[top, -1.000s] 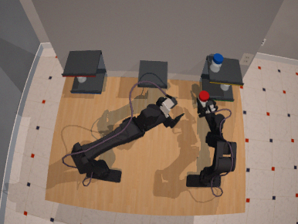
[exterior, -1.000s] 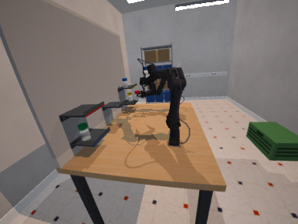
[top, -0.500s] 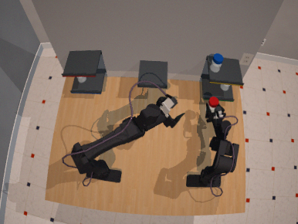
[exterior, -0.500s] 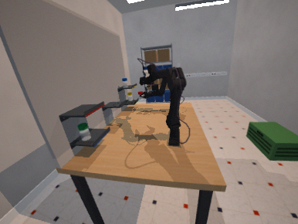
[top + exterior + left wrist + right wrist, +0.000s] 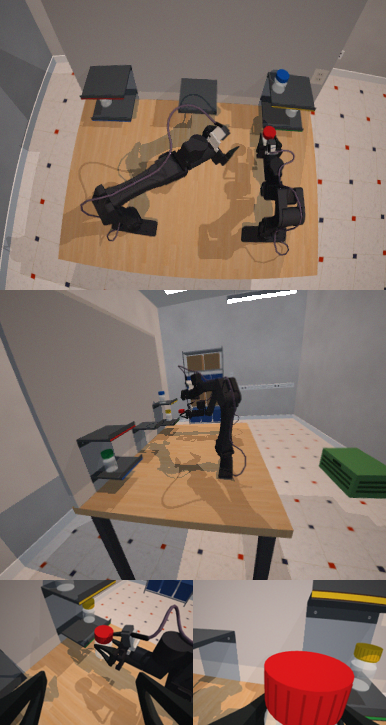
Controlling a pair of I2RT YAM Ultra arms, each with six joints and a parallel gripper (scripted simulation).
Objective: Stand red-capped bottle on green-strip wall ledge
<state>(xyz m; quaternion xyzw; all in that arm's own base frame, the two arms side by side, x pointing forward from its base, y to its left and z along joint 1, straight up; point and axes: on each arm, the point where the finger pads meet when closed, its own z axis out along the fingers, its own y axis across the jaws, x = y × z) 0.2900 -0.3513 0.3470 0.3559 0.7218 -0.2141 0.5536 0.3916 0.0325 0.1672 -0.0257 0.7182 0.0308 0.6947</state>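
The yellow-capped bottle is 18 cm ahead of my right hand, 14 cm to the right of it and 4 cm below it. Round my right hand: red-capped bottle: 1 cm below, 1 cm behind; blue-capped bottle: 17 cm ahead, 15 cm above, 4 cm to the right; green-capped bottle: 74 cm to the left, 16 cm ahead, 4 cm below.
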